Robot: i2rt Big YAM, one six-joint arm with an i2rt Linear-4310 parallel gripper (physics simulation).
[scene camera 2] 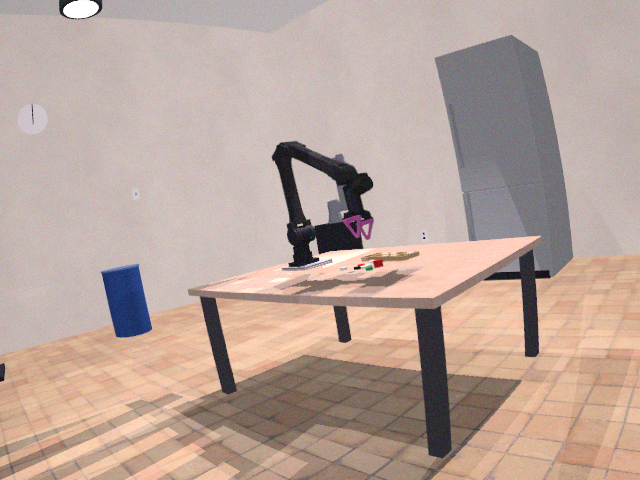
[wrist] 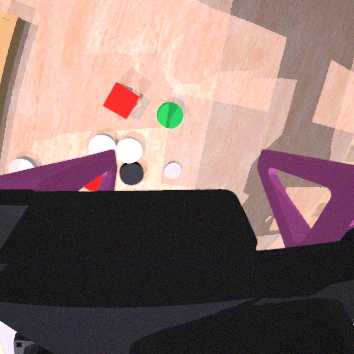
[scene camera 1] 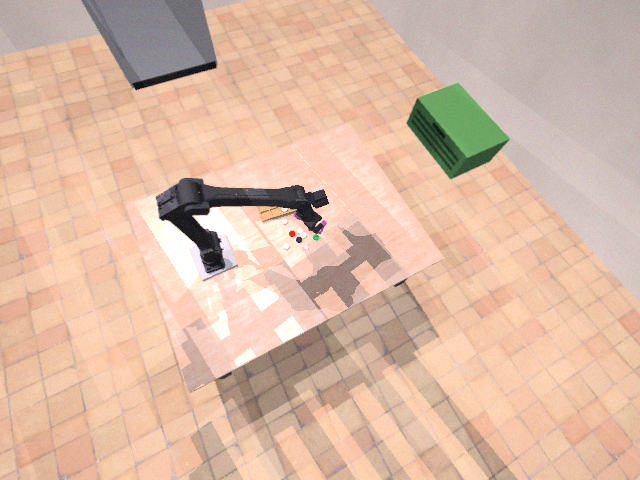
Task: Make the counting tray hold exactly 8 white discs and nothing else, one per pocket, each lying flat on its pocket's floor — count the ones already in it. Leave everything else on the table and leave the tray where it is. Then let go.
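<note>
My gripper [scene camera 1: 310, 222] [scene camera 2: 362, 237] [wrist: 190, 157] is open and empty, well above the table beside the loose pieces. Two white discs [wrist: 102, 145] [wrist: 129, 150] lie side by side, with a black disc [wrist: 131, 173] [scene camera 1: 298, 239] close to one. A smaller pale disc [wrist: 172, 170] [scene camera 1: 306, 248] lies near. Another white disc [scene camera 1: 284, 222] [wrist: 22, 165] lies beside the tray, and one more white disc [scene camera 1: 286, 246] [scene camera 2: 343, 268] lies nearer the arm's base. The wooden counting tray [scene camera 1: 266, 212] [scene camera 2: 390, 256] [wrist: 6, 40] is partly hidden by the arm; its full contents cannot be counted.
A red cube [wrist: 121, 100] [scene camera 2: 377, 263] and a green disc [wrist: 170, 115] [scene camera 1: 315, 237] [scene camera 2: 368, 267] lie beyond the white pair. A red disc [scene camera 1: 292, 233] [wrist: 93, 183] is partly hidden behind a finger in the wrist view. The table [scene camera 1: 356, 160] carries them.
</note>
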